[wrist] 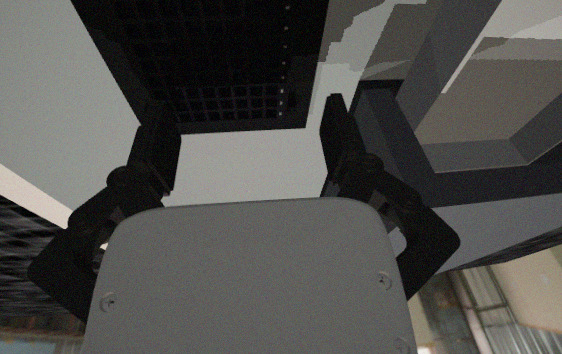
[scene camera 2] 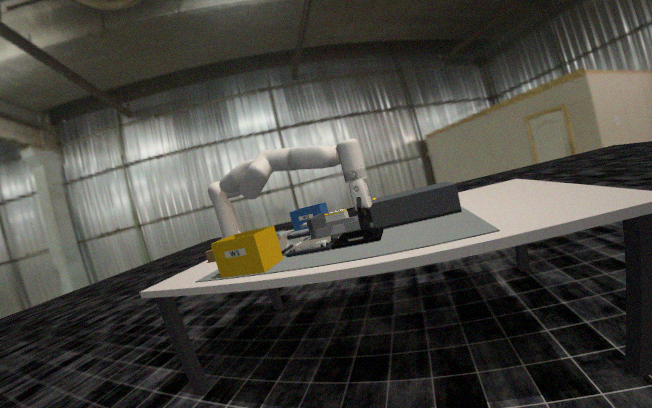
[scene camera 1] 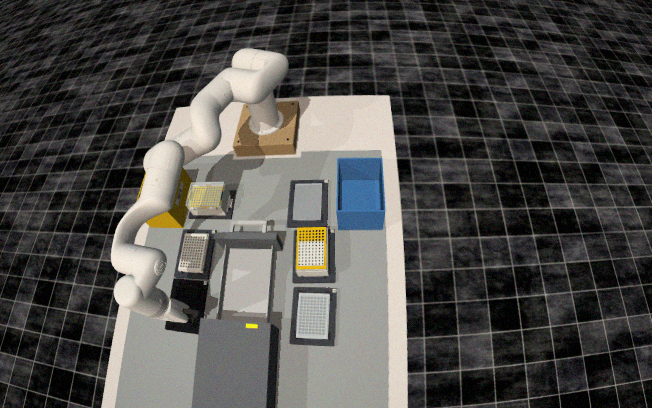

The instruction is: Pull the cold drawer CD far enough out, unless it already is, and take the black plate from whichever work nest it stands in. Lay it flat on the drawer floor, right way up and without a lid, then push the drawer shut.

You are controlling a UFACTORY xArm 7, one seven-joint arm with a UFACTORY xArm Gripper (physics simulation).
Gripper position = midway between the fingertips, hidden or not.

In view: the gripper (wrist: 249, 115), a black plate (wrist: 214, 72), a white plate (scene camera 1: 193, 255), a yellow-and-white rack (scene camera 1: 312, 258) and a cold drawer CD (scene camera 2: 441, 199).
The cold drawer CD is seen too in the wrist view (wrist: 467, 128). The wrist view does not show the white plate: it is out of frame. The wrist view does not show the yellow-and-white rack: it is out of frame.
